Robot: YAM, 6 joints.
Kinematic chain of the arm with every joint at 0, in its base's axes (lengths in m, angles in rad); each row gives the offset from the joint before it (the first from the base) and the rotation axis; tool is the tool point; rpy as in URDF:
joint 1: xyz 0 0 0.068 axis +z
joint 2: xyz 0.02 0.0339 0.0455 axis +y
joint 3: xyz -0.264 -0.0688 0 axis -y
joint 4: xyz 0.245 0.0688 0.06 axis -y
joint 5: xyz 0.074 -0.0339 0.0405 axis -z
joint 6: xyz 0.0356 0 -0.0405 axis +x
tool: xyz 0 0 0 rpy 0 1.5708 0
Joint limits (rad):
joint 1: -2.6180..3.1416
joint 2: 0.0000..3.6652
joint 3: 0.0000..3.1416
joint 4: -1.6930..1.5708
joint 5: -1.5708..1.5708
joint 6: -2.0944..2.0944
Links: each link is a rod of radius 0.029 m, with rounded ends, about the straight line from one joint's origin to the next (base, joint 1, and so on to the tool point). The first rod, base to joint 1, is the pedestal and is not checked.
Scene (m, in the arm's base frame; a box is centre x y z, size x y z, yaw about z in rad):
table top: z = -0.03
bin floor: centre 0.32 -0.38 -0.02 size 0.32 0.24 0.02 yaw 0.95
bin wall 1: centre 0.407 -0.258 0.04 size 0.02 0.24 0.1 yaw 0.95
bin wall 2: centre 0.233 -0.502 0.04 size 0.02 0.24 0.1 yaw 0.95
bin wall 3: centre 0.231 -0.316 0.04 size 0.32 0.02 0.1 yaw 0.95
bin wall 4: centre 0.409 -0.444 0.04 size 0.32 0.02 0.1 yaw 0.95
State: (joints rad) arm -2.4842 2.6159 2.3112 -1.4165 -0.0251 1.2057
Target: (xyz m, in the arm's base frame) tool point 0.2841 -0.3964 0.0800
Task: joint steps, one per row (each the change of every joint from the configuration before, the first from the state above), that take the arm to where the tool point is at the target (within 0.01 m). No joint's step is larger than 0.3 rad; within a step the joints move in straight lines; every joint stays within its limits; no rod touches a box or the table.
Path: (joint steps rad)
1: 0.2542 -0.0143 0.0095 0.0013 -0.0185 0.0000
2: 0.2542 -0.0143 0.0096 0.0013 -0.0186 0.0000
3: 0.2543 -0.0144 0.0095 0.0013 -0.0185 0.0000
4: 0.2542 -0.0143 0.0096 0.0013 -0.0186 0.0000
5: 0.2542 -0.0143 0.0095 0.0013 -0.0185 0.0000
6: 0.2542 -0.0143 0.0096 0.0013 -0.0186 0.0000
7: 0.0001 0.1751 -0.0542 0.0357 0.0015 0.0000

